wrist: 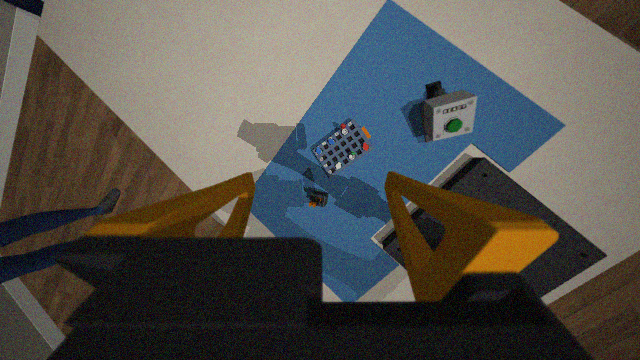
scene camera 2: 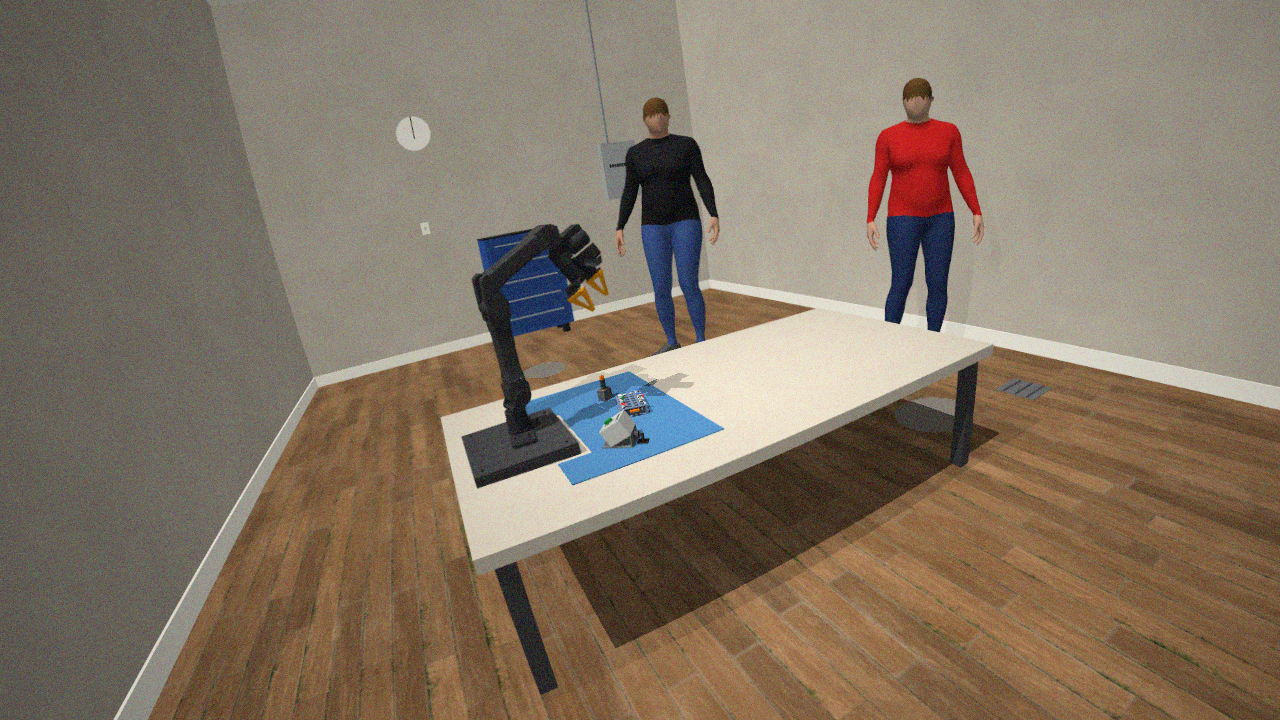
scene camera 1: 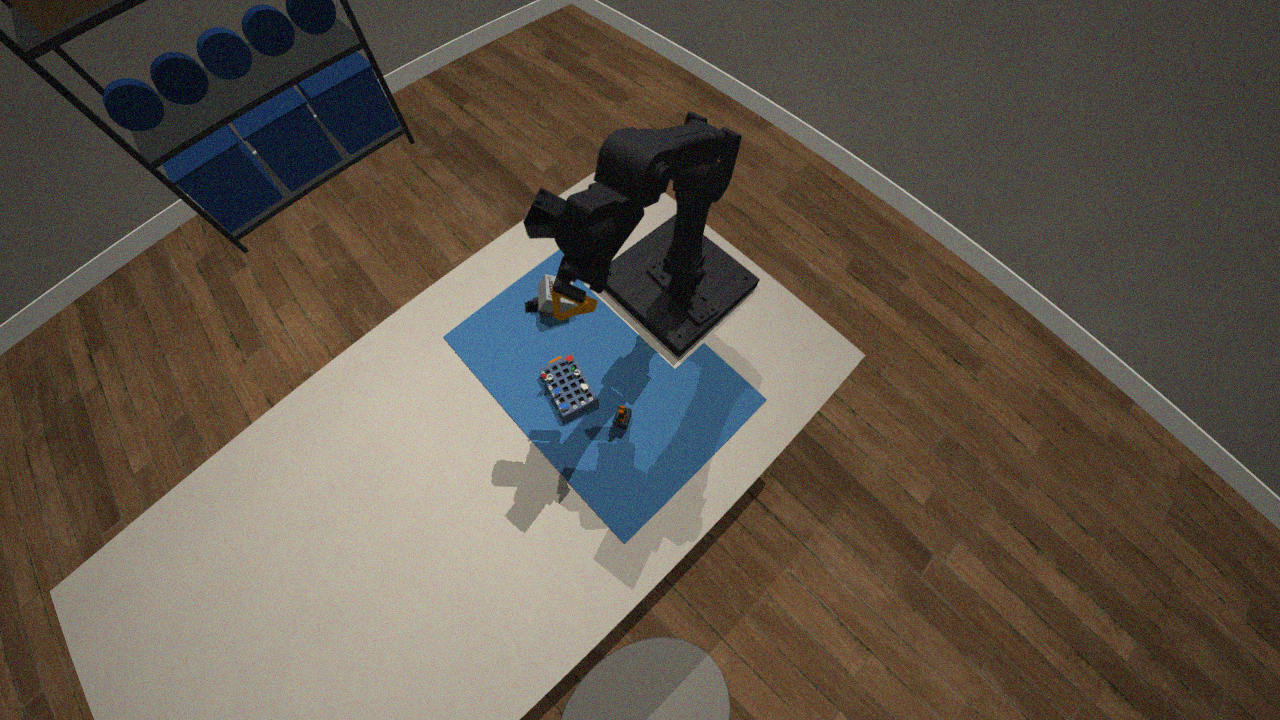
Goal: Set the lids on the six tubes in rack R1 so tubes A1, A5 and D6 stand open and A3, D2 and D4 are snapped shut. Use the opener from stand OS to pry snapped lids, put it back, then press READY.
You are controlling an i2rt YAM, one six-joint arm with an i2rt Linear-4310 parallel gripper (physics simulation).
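Where they show: gripper, fingertip midpoint: [wrist: 319,179] [scene camera 2: 600,302] [scene camera 1: 563,296]; arm's base, link origin: [scene camera 2: 520,432] [scene camera 1: 682,290].
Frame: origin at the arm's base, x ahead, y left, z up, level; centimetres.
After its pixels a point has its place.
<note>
My gripper [scene camera 2: 595,295] @[x 31.5, y 2.9, z 32.4 cm] [wrist: 319,179] @[x 31.5, y 2.9, z 32.4 cm] is open and empty, high above the blue mat. The tube rack [scene camera 1: 567,388] @[x 36.4, y 3.5, z -1.2 cm] [scene camera 2: 632,402] @[x 35.6, y 0.5, z -0.4 cm] [wrist: 341,147] @[x 36.2, y 2.7, z -0.4 cm] is a grey grid block on the mat, holding several tubes with blue, red, white and green tops; which lids are open or snapped is too small to tell. The opener stand [scene camera 1: 621,418] @[x 31.4, y 17.0, z 1.3 cm] [scene camera 2: 604,392] @[x 30.3, y 14.5, z -0.2 cm] [wrist: 316,196] @[x 31.2, y 15.9, z 1.2 cm] is dark and stands beside the rack, with the orange opener [scene camera 1: 622,409] @[x 30.5, y 16.3, z 4.1 cm] [scene camera 2: 602,379] @[x 30.7, y 15.8, z 4.0 cm] [wrist: 313,203] @[x 30.7, y 15.8, z 5.1 cm] in it. The grey READY box [scene camera 2: 617,429] @[x 24.6, y -20.7, z 2.4 cm] [wrist: 452,117] @[x 24.5, y -16.3, z 3.8 cm] has a green button [wrist: 454,125] @[x 23.5, y -15.8, z 3.7 cm]; in scene camera 1 my fingers partly cover it.
The blue mat [scene camera 1: 501,340] @[x 42.0, y -17.2, z -3.3 cm] [scene camera 2: 680,428] @[x 43.0, y -19.6, z -3.4 cm] [wrist: 400,45] @[x 43.7, y -22.2, z -3.3 cm] lies on the cream table [scene camera 1: 313,501] @[x 97.3, y -10.1, z -3.6 cm] [scene camera 2: 787,358] @[x 99.6, y 8.7, z -3.7 cm] [wrist: 200,60] @[x 85.6, y 15.6, z -3.6 cm]. My dark base plate [scene camera 1: 729,277] @[x -12.1, y 4.2, z -0.2 cm] [scene camera 2: 487,456] @[x -10.8, y -9.6, z -0.4 cm] [wrist: 540,240] borders the mat. Two people [scene camera 2: 669,179] [scene camera 2: 920,170] stand behind the table in scene camera 2.
</note>
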